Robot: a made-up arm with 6 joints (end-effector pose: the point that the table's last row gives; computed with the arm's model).
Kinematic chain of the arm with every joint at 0, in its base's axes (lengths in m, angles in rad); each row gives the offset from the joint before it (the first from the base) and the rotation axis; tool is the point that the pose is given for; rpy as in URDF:
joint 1: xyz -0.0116 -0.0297 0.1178 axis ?
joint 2: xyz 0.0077 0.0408 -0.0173 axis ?
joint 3: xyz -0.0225 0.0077 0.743 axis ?
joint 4: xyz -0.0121 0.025 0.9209 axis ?
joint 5: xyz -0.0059 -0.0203 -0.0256 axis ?
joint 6: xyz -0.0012 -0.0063 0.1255 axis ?
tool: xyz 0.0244 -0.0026 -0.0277 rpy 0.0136 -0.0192 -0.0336
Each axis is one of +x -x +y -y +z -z.
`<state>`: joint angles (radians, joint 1 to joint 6).
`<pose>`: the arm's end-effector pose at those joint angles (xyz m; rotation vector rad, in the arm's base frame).
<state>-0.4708 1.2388 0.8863 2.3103 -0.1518 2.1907</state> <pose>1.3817 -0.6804 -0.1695 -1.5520 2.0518 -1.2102</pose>
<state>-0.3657 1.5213 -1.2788 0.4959 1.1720 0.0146</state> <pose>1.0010 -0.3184 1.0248 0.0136 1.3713 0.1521</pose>
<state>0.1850 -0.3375 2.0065 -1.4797 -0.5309 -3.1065</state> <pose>0.6558 0.2462 0.7431 0.9505 1.7333 1.7432</pose>
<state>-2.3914 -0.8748 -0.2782 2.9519 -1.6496 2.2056</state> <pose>1.0089 0.8400 0.9960 -0.6432 -0.3477 2.8036</pose>
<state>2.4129 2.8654 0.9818 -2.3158 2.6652 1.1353</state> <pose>0.1463 -0.2458 -1.2427 -0.7950 -0.7602 -0.5208</pose>
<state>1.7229 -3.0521 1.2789 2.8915 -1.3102 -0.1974</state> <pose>0.0544 -1.0077 -0.7447 0.0491 0.5607 -1.6180</pose>
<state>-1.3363 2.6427 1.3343 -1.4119 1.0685 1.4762</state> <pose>-0.0914 0.2724 -1.1725 -0.7221 -1.6587 0.2683</pose>
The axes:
joint 1: +z
joint 2: +y
joint 3: +y
joint 4: +z
joint 5: +y
joint 6: +z

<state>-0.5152 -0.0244 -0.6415 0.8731 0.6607 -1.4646</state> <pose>-0.4814 0.3299 1.6459 -0.4970 -0.2960 -1.2696</pose>
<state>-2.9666 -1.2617 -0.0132 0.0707 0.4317 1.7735</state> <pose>1.6201 0.1841 0.6114 -0.5890 0.6446 -1.0985</pose>
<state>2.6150 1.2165 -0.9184 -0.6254 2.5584 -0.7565</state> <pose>-0.8185 0.4209 1.1522 -2.7157 0.4221 0.0980</pose>
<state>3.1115 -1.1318 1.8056 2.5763 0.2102 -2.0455</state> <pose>0.0290 -0.1443 1.1646 0.6653 -0.0585 -2.5709</pose>
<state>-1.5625 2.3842 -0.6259 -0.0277 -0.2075 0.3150</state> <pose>0.0531 -1.5450 -0.5934 1.2929 0.9951 -1.0360</pose>
